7 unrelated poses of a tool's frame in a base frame.
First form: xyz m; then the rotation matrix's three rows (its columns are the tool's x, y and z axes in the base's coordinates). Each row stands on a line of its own.
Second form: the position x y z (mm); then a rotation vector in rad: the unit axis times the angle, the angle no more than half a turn. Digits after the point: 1 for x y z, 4 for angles. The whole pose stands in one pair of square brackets.
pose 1, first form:
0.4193 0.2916 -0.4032
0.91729 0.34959 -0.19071
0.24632 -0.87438 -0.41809
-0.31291 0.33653 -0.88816
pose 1, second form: [419.3 291.6 -403.2 2.6859 0.4350 -0.3676]
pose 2, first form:
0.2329 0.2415 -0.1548
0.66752 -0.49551 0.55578
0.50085 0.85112 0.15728
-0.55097 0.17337 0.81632
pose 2, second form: [232.9 241.5 -154.8 0.0091 0.6242 0.5620]
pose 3, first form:
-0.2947 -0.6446 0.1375
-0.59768 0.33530 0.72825
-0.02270 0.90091 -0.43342
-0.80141 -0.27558 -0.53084
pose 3, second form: [-294.7 -644.6 137.5 0.2231 2.1621 -0.5060]
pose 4, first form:
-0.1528 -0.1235 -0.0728
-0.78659 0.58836 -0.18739
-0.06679 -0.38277 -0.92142
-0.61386 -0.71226 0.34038
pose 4, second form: [-152.8 -123.5 -72.8 0.7043 1.4361 -2.2062]
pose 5, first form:
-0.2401 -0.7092 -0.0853
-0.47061 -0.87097 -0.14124
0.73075 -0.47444 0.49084
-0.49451 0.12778 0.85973
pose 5, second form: [-240.1 -709.2 -85.3 -0.4634 0.4509 2.0446]
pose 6, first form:
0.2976 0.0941 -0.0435
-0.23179 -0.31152 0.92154
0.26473 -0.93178 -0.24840
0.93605 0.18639 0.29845
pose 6, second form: [297.6 94.1 -43.5 1.6694 -0.0557 2.2126]
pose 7, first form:
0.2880 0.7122 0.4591
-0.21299 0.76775 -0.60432
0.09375 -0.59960 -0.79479
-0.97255 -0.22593 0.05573
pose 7, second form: [288.0 712.2 459.1 1.5733 1.0184 -1.8641]
